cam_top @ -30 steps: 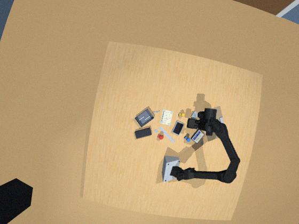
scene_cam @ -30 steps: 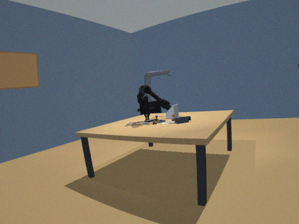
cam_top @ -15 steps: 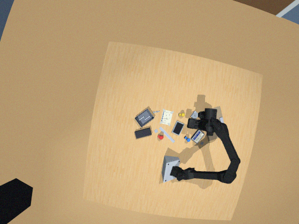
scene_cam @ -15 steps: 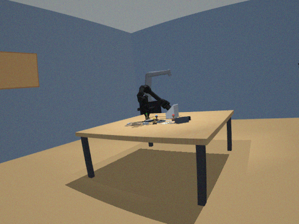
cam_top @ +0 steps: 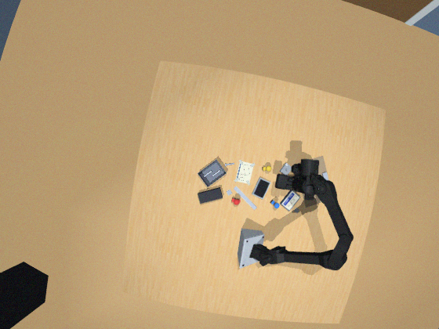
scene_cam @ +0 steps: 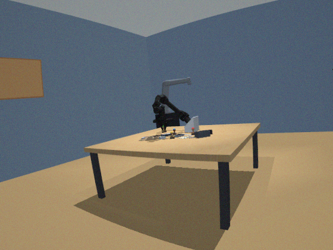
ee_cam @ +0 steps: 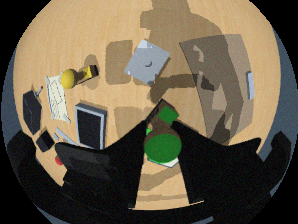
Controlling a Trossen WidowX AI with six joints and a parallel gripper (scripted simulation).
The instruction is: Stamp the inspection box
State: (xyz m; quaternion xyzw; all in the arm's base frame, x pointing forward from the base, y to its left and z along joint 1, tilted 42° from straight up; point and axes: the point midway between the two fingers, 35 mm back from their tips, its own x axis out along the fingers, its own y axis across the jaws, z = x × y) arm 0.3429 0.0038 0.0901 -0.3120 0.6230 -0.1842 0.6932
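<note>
Now: gripper tip 6 cm short of the white block, 5 cm above it and 2 cm to the right of it. The rest, counted from my gripper tip: yellow-knobbed stamp: 12 cm to the left, 5 cm below, 3 cm ahead; then green stamp: right at my gripper tip; then blue-and-white box: 8 cm behind, 6 cm below, 5 cm to the right.
</note>
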